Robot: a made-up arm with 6 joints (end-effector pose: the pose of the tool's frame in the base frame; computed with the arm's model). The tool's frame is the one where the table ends.
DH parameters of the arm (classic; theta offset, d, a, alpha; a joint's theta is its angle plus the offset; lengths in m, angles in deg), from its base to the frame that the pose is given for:
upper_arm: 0 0.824 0.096 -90
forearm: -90 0 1.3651 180
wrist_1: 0 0 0.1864 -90
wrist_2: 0 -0.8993 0 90
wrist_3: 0 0 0 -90
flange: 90 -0.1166 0 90
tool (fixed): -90 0 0 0
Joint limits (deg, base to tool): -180..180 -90..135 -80.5..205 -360..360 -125..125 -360..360
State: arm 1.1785 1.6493 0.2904 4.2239 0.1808 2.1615
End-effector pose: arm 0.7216 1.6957 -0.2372 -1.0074 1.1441 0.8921
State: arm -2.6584 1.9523 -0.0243 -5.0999 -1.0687 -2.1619
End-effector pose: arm -1.0371 -0.4373 -0.6204 -1.3134 -0.8258 1.4468
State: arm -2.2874 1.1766 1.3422 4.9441 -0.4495 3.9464
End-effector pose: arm -1.4855 -1.7804 1.6862 -1.7149 2.2468 -0.6027
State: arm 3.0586 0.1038 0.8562 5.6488 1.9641 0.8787
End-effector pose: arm -0.6671 0.1195 2.9652 1.8103 0.2701 0.6277
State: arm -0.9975 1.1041 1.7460 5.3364 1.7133 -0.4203
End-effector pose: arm 0.9357 -1.6220 2.1700 -0.0242 -2.7091 -0.4758
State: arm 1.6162 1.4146 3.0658 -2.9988 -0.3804 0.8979
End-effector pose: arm -0.0577 1.1336 2.0223 -1.5666 -0.1136 -1.8619
